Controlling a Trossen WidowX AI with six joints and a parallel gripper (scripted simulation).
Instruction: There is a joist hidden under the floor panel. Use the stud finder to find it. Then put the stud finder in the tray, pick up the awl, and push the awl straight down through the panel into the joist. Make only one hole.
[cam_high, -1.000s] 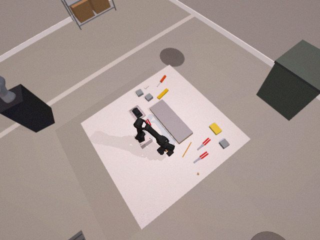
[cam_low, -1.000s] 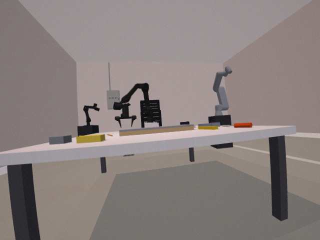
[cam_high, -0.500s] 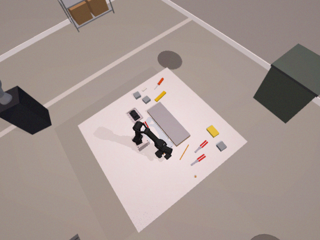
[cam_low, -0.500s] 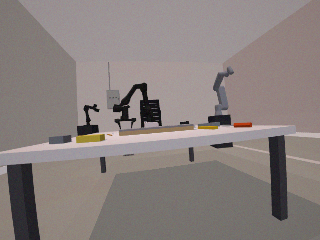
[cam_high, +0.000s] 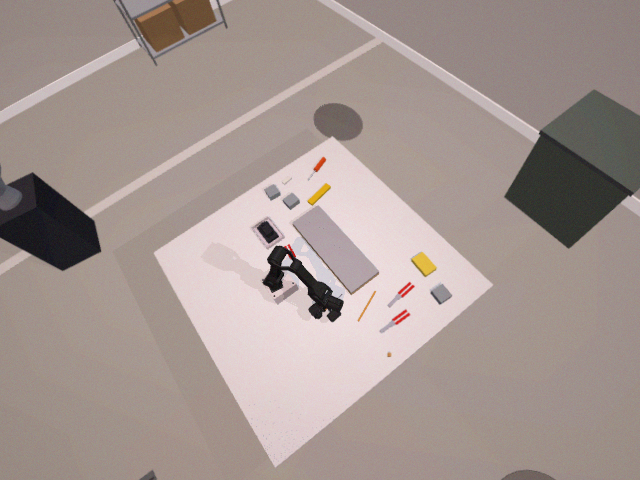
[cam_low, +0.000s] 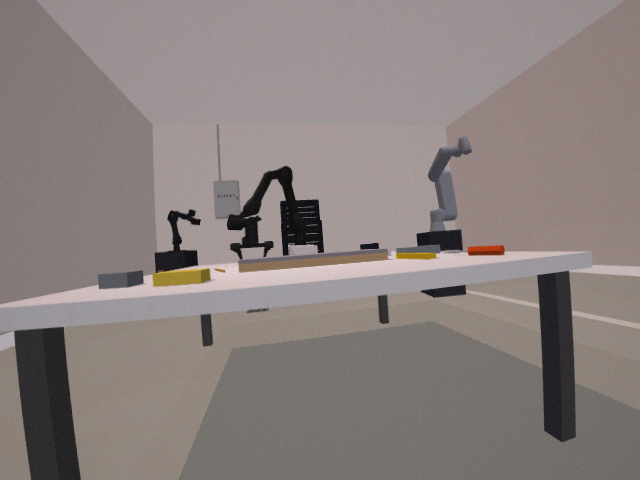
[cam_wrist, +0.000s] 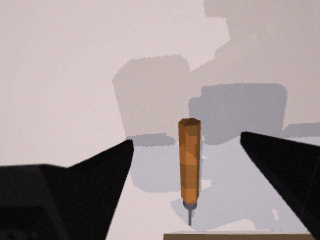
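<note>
My gripper tip is now 50 mm short of the awl and 10 mm to the right of it. Round my gripper tip: orange pencil 180 mm ahead, 90 mm to the right; then yellow block 540 mm ahead, 50 mm to the right, 10 mm above; then brown piece 140 mm ahead, 340 mm to the right.
</note>
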